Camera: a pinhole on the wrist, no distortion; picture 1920 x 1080 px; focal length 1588.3 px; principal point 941.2 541.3 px. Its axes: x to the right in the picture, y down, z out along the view. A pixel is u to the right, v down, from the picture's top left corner.
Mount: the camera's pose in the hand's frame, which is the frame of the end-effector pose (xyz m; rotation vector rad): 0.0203 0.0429 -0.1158 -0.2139 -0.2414 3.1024
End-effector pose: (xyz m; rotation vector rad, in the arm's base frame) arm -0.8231 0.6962 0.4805 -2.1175 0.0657 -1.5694
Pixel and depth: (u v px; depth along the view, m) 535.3 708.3 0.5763
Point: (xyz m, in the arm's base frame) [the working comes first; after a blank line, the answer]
In the camera's frame: -0.1473 0.0606 0.5763

-0.4052 0.9295 0.5054
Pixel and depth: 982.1 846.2 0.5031
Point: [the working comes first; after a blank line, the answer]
In the camera's frame: 0.0130 0.0966 0.5031

-0.5496 0.9591 0.4024
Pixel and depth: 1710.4 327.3 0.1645
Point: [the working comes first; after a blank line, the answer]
In the camera's frame: 0.0797 -0.0222 0.1645

-0.8052 0.6993 0.3832
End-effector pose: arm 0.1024 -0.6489 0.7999 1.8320 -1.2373 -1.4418
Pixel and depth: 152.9 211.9 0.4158
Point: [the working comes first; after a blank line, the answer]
In the camera's frame: -0.2064 -0.0862 0.4158

-0.2245 -0.7741 0.6602
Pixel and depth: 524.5 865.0 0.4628
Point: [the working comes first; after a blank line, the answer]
In the camera's frame: -0.1214 0.0943 0.4628

-0.1697 -0.6074 0.5543
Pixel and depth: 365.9 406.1 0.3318
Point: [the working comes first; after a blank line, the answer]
In the camera's frame: -0.1202 -0.0282 0.3318

-0.1157 -0.7048 0.6949
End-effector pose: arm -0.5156 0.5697 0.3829 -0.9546 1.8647 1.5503
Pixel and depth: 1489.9 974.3 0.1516
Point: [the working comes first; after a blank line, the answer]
In the camera's frame: 0.0524 0.0413 0.1516

-0.4687 0.5963 0.4082
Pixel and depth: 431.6 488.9 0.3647
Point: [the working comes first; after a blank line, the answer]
In the camera's frame: -0.1170 -0.0120 0.3647

-0.5748 0.8067 0.2617
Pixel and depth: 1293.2 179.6 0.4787
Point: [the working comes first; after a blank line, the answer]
In the camera's frame: 0.1061 -0.1090 0.4787

-0.5027 0.9524 0.4755
